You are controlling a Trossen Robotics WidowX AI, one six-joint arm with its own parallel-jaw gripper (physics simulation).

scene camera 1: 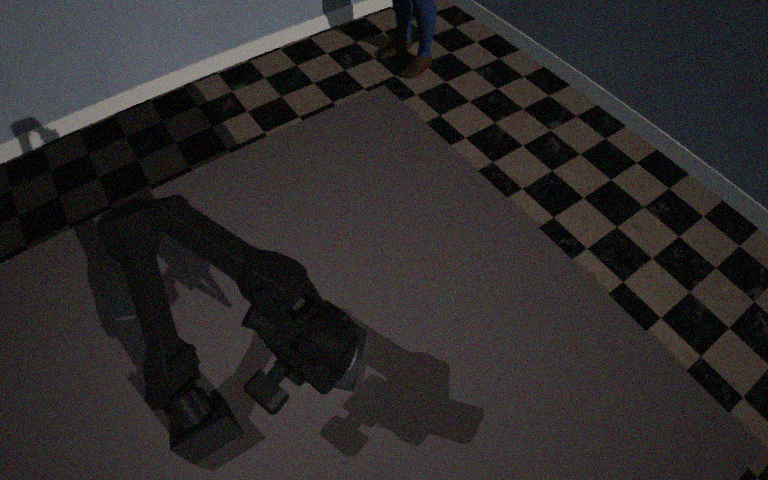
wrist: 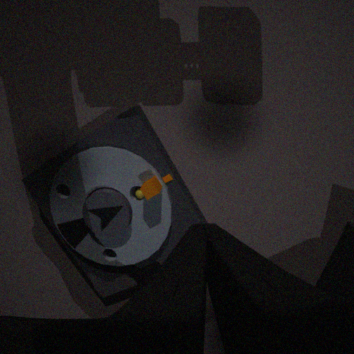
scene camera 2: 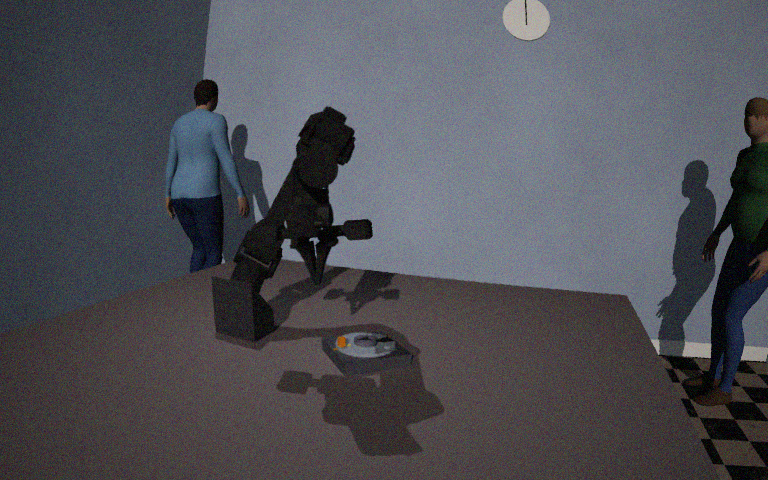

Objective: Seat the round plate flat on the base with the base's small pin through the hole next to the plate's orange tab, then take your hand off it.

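Where they show: gripper, fingertip midpoint: (scene camera 2: 317,284); arm's base at its link origin: (scene camera 1: 195,421) (scene camera 2: 240,292).
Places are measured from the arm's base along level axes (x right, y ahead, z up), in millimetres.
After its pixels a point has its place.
Observation:
The pale round plate (scene camera 2: 353,352) {z -55, x 23, y 274 mm} (wrist: 107,165) lies on the dark square base (scene camera 2: 362,367) {z -74, x 34, y 298 mm} (wrist: 125,131) and looks level. Its orange tab (scene camera 2: 340,341) {z -44, x 13, y 243 mm} (wrist: 152,188) is beside a hole in which the base's yellow pin (wrist: 139,193) shows, its tip standing up through the hole. The tab lines up with a small orange mark (wrist: 168,178) on the base. In scene camera 1 the arm covers most of the plate. My gripper (scene camera 2: 317,282) {z 59, x 37, y 213 mm} (wrist: 202,234) is shut and empty, above the table and apart from the plate. Its fingertips are hidden in scene camera 1.
The arm's mount (scene camera 1: 205,433) {z 18, x 35, y 12 mm} (scene camera 2: 233,308) {z -24, x 36, y 9 mm} stands on the table (scene camera 1: 396,198) {z -86, x -322, y 592 mm} (scene camera 2: 141,396) {z -86, x 329, y 64 mm} near the base. Dark arm shadows fall across the table and plate. A person in light blue (scene camera 2: 198,152) and one in green (scene camera 2: 753,198) stand beyond the table.

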